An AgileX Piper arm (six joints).
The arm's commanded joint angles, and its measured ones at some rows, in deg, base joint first. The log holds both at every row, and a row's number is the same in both.
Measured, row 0:
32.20 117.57 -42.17 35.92 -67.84 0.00
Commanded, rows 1 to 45:
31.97 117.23 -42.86 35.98 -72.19 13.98
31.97 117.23 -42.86 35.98 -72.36 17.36
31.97 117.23 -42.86 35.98 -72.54 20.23
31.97 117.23 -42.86 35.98 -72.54 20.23
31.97 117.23 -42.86 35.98 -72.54 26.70
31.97 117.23 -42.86 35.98 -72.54 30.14
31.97 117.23 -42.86 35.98 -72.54 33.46
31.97 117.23 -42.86 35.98 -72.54 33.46
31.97 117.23 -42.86 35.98 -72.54 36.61
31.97 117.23 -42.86 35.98 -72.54 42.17
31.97 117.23 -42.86 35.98 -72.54 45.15
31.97 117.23 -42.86 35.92 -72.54 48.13
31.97 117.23 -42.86 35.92 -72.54 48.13
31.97 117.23 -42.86 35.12 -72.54 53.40
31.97 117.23 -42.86 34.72 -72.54 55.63
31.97 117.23 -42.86 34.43 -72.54 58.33
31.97 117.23 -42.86 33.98 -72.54 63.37
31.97 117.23 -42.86 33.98 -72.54 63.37
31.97 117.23 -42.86 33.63 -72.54 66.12
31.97 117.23 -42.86 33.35 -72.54 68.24
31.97 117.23 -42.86 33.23 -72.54 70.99
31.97 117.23 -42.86 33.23 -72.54 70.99
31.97 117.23 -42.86 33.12 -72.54 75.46
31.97 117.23 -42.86 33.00 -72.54 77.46
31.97 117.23 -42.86 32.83 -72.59 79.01
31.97 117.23 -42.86 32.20 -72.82 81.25
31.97 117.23 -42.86 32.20 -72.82 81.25
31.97 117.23 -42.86 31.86 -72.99 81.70
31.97 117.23 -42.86 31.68 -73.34 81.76
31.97 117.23 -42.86 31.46 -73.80 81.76
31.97 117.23 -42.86 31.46 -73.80 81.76
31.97 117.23 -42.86 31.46 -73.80 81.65
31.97 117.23 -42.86 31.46 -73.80 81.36
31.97 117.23 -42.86 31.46 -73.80 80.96
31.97 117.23 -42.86 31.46 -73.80 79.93
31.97 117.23 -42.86 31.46 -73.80 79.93
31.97 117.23 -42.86 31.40 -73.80 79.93
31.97 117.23 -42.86 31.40 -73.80 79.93
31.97 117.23 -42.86 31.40 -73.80 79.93
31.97 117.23 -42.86 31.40 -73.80 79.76
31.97 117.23 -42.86 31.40 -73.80 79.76
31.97 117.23 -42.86 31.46 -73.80 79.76
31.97 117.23 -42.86 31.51 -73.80 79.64
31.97 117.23 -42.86 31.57 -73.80 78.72
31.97 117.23 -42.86 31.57 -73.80 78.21
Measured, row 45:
32.20 117.63 -41.54 34.95 -68.41 79.76
